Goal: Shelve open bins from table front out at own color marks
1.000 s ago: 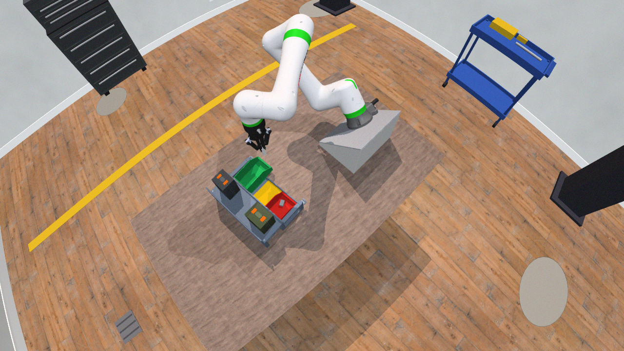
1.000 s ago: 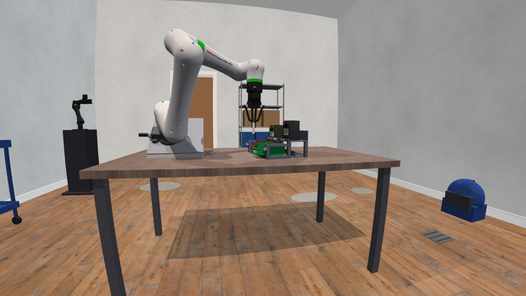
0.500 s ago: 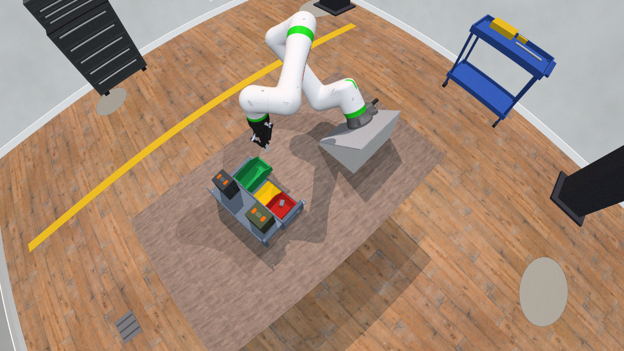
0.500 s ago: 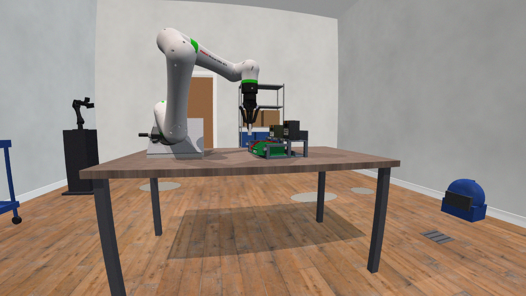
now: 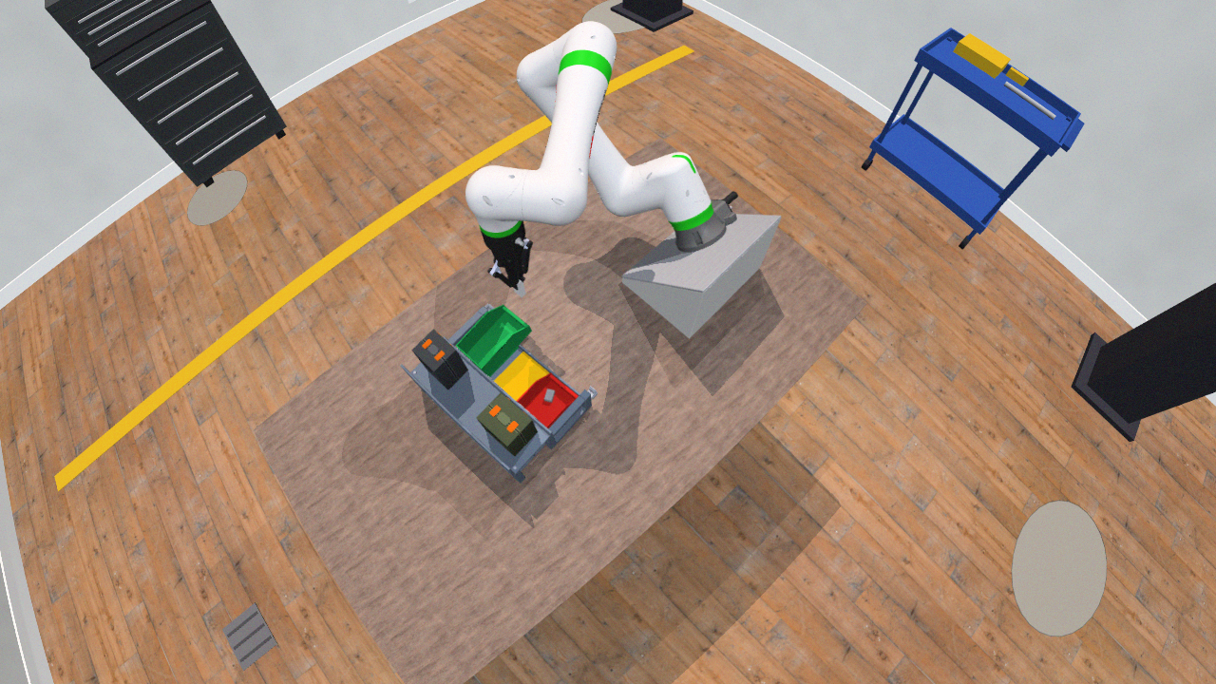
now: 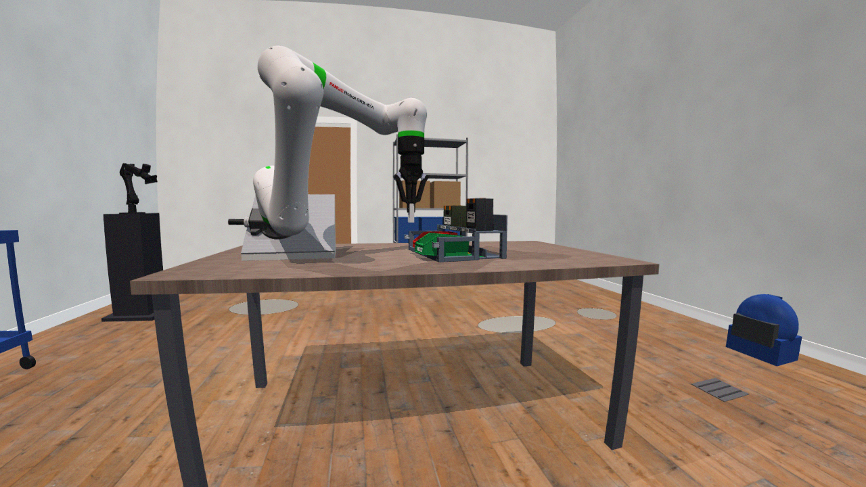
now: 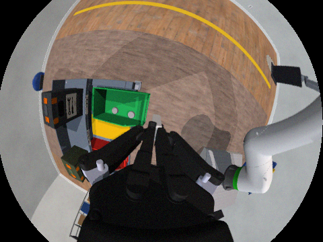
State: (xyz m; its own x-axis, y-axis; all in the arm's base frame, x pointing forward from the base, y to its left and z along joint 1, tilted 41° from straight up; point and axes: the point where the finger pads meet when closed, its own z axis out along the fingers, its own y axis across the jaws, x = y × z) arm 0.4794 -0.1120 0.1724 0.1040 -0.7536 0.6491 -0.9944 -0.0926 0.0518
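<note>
The green bin lies 12 cm ahead of my hand, 1 cm to the left of it and 12 cm below it. The rest, counted from my hand: red bin: 15 cm ahead, 24 cm to the left, 12 cm below.
</note>
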